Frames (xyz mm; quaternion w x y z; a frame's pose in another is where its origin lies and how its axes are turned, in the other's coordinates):
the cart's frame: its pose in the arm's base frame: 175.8 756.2 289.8 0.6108 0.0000 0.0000 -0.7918
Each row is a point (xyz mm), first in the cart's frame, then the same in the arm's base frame.
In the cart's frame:
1: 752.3 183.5 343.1
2: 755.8 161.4 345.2
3: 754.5 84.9 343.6
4: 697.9 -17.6 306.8
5: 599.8 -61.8 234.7
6: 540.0 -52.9 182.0
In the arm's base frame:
1: 162.3 -18.0 632.9
2: 140.0 -15.8 635.0
3: 66.4 4.9 633.4
4: -18.4 85.6 596.6
5: -36.2 191.7 524.5
6: -12.5 247.3 471.8

